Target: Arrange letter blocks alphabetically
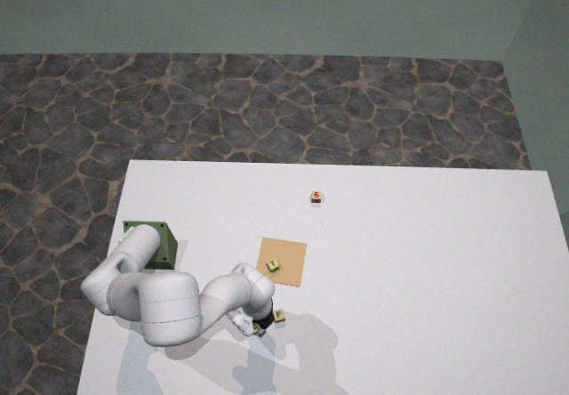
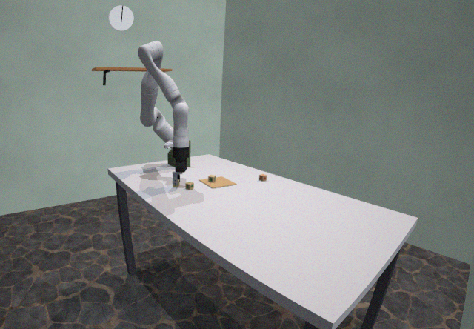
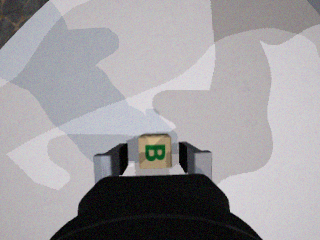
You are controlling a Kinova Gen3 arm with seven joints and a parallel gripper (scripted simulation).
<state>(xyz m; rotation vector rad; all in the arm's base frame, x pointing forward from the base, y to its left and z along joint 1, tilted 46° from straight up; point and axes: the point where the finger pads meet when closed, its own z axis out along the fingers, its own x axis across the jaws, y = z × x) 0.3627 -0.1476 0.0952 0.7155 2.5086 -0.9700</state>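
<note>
My hand is 2 cm above the B block. From my hand the other things lie so: tan mat 4 cm ahead, 21 cm to the left, 3 cm below; 6 block 12 cm ahead, 44 cm to the left, 2 cm below; F block 6 cm ahead, 4 cm to the left, 2 cm below.
</note>
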